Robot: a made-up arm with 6 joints.
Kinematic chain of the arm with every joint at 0, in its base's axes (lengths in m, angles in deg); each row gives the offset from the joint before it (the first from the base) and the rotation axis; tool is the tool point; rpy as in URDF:
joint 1: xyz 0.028 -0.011 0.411 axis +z
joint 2: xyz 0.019 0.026 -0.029 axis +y
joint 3: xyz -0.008 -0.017 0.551 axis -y
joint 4: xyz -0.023 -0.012 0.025 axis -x
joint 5: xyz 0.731 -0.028 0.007 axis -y
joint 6: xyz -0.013 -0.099 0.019 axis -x
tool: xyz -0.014 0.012 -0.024 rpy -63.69 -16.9 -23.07
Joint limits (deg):
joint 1: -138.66..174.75
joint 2: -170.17..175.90
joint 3: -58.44..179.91
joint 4: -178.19..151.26
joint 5: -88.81..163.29
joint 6: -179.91..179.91
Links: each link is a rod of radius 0.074 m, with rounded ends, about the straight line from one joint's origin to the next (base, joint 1, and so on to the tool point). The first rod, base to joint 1, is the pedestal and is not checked.
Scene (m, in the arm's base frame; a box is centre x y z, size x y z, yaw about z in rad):
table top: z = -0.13
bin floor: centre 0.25 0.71 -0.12 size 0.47 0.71 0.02 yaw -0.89
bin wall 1: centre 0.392 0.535 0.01 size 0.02 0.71 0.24 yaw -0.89
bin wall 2: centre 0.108 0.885 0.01 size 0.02 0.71 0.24 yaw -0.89
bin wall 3: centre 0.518 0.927 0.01 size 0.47 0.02 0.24 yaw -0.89
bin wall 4: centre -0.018 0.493 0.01 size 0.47 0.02 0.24 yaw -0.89
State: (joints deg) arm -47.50 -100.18 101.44 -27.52 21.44 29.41
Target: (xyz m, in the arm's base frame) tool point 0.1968 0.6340 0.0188
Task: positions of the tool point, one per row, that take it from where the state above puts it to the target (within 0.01 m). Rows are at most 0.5 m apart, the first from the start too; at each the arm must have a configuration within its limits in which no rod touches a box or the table.
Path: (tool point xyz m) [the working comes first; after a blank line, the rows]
Joints at the target: 80.06 57.14 -9.50 -60.62 29.00 30.38
Straight joint move there: clear.

1: -1.0188 0.6131 0.4959
2: -1.0099 0.3436 0.9104
3: -0.8021 0.0740 1.2482
4: -0.4396 -0.0969 1.4616
5: -0.0147 -0.1104 1.5247
6: 0.3631 0.0336 1.4359
7: 0.6052 0.2785 1.2178
8: 0.6708 0.5336 0.9133
9: 0.5780 0.7083 0.5759
10: 0.3919 0.7443 0.2619
11: 0.1968 0.6340 0.0188

